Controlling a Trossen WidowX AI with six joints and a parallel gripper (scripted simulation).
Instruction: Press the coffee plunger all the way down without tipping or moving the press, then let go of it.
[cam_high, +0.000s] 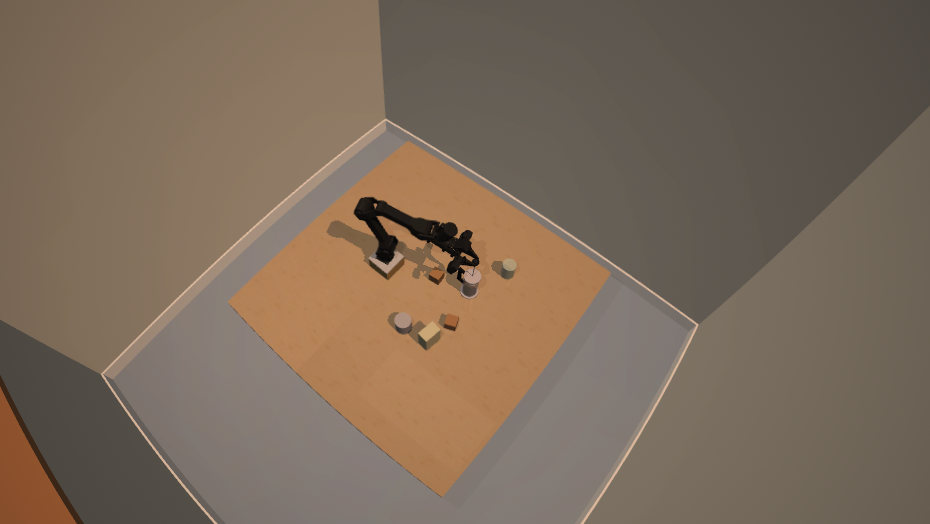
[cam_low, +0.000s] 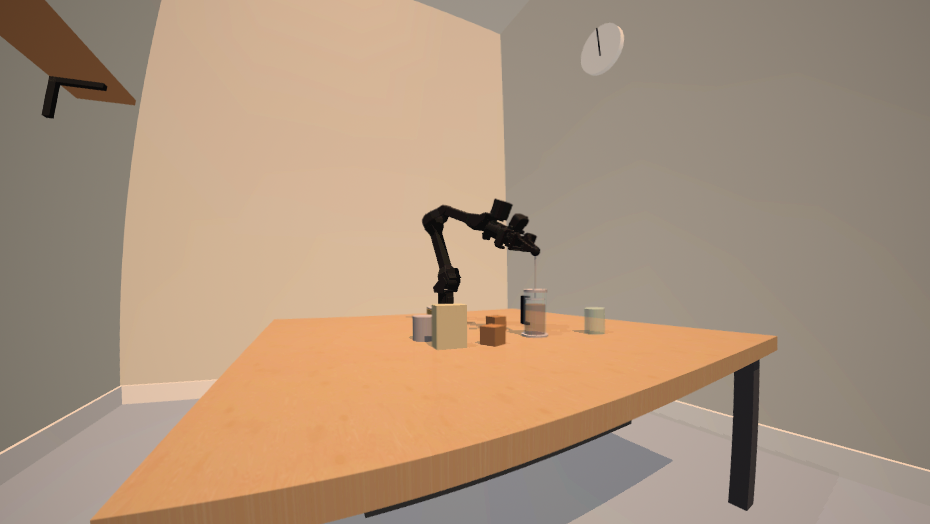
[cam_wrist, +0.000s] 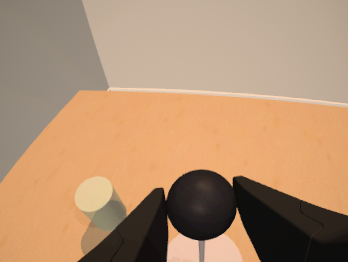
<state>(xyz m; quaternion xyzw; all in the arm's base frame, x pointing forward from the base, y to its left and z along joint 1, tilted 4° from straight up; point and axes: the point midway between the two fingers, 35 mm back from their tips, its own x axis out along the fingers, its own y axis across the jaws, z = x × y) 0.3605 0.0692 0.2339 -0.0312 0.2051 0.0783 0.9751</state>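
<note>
My gripper tip is now 13 cm above the coffee press and 3 cm past it.
</note>
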